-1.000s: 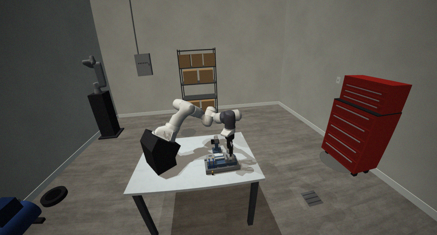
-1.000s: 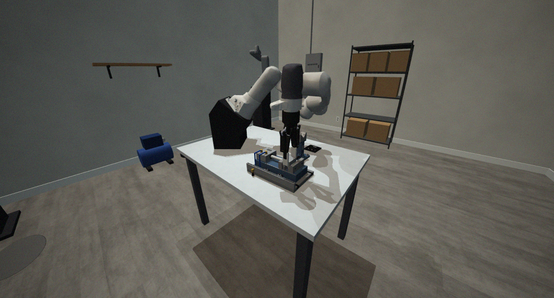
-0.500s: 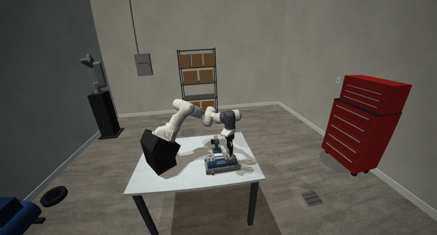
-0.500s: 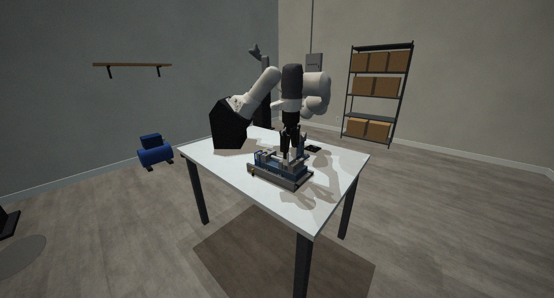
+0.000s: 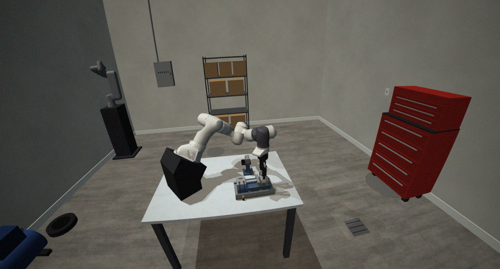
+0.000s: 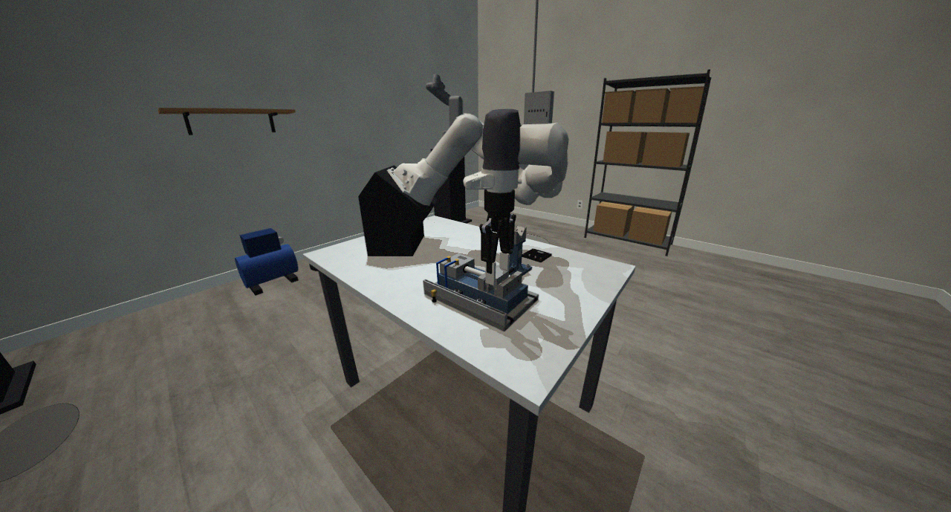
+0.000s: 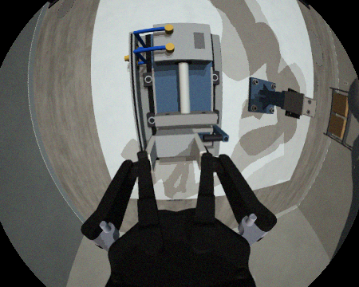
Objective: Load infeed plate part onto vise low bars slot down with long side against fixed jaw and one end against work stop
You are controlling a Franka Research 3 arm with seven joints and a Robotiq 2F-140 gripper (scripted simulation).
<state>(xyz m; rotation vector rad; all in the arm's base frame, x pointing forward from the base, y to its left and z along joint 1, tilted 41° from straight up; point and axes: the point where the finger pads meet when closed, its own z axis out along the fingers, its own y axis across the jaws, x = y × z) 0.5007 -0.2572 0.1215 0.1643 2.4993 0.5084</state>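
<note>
The part lies 30 mm below my hand. The rest, counted from my hand: black infeed plate (400 mm to the left, 120 mm below, 70 mm behind).
</note>
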